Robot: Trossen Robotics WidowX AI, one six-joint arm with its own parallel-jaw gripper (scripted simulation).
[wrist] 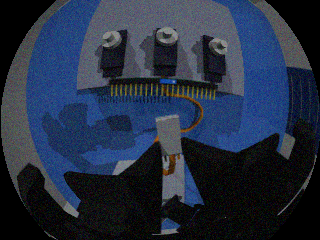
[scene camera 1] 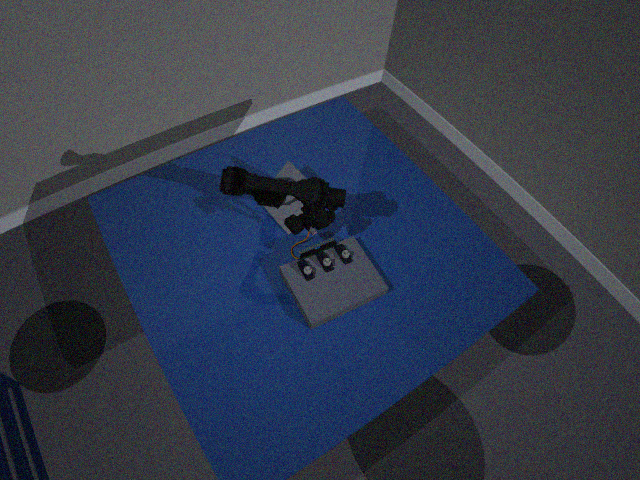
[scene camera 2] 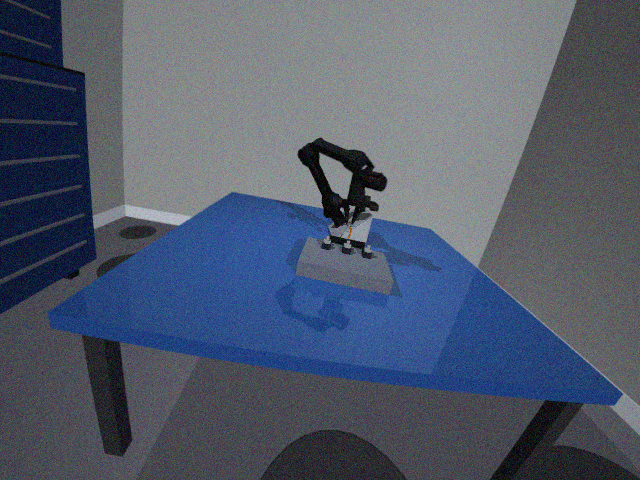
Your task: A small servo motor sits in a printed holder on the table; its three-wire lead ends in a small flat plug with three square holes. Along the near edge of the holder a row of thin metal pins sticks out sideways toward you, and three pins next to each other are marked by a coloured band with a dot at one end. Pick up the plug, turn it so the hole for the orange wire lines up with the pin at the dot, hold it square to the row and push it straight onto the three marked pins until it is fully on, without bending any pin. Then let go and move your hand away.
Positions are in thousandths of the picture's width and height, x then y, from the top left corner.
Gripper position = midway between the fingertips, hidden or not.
I see my gripper (scene camera 1: 485,476).
My gripper shows as well in the wrist view (wrist: 533,602) and in scene camera 2 (scene camera 2: 546,468).
